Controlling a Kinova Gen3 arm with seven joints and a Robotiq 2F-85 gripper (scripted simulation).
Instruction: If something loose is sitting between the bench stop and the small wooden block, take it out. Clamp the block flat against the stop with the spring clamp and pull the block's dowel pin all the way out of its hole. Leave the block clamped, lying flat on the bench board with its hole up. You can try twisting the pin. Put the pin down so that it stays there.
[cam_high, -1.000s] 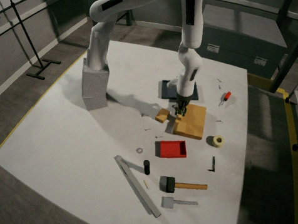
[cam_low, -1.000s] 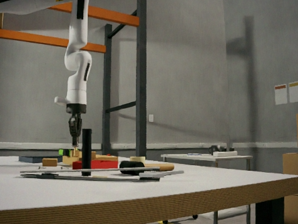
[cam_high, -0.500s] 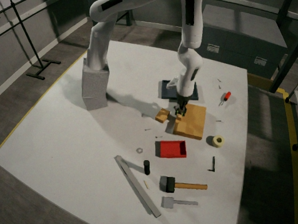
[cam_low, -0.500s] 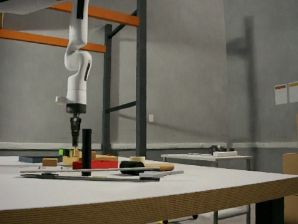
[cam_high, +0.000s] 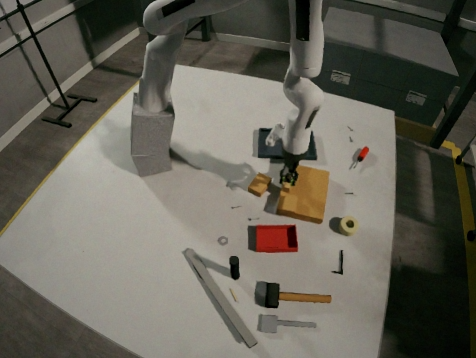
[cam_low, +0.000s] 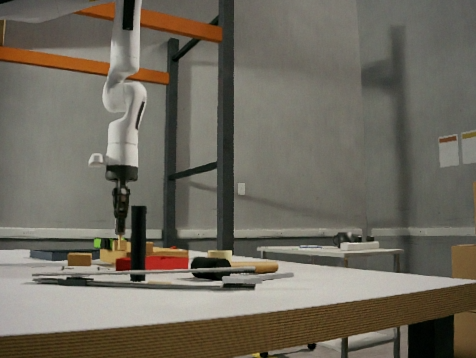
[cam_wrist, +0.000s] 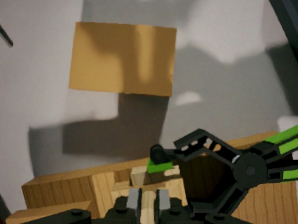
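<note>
Right now my hand is 2 cm above the dowel pin. Also, from my hand: pale wooden block (4 cm below); then wooden bench board (6 cm below, 6 cm ahead); then tan wooden block (9 cm behind, 7 cm below, 1 cm to the left).
</note>
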